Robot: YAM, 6 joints.
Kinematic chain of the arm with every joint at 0, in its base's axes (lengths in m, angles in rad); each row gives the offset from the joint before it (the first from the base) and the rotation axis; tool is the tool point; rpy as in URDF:
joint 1: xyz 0 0 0.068 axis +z
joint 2: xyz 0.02 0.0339 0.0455 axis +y
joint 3: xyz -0.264 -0.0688 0 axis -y
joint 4: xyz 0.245 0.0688 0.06 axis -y
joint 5: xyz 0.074 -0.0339 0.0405 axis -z
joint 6: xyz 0.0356 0 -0.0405 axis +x
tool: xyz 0 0 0 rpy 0 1.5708 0
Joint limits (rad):
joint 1: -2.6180..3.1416
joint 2: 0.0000..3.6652
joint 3: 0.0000..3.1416
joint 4: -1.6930..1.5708
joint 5: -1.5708..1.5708
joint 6: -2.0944..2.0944
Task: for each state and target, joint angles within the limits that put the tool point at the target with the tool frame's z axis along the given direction. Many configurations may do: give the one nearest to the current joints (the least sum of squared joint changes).
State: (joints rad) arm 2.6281 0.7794 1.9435 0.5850 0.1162 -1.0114
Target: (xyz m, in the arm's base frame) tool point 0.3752 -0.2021 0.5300 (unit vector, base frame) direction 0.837 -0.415 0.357
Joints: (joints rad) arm 2.6446 0.6860 2.6028 0.8595 0.0342 -1.0114
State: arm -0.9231 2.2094 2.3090 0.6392 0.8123 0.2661
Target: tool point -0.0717 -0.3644 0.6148 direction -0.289 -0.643 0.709
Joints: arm -1.7487 1.9414 2.4775 0.2673 0.1715 0.2661
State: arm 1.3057 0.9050 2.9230 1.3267 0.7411 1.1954
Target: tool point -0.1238 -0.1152 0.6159 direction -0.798 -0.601 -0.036
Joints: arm 0.7770 1.5302 3.1384 1.5698 -0.1314 1.1954
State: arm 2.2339 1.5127 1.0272 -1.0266 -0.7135 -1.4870
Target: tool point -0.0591 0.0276 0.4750 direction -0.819 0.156 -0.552
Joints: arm 2.5069 0.8899 1.7079 -1.4512 -0.3683 -1.4870
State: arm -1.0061 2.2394 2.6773 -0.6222 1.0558 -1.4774
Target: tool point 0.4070 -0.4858 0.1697 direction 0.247 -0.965 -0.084
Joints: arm -0.8480 2.8957 2.6631 0.1382 0.4704 -1.4774
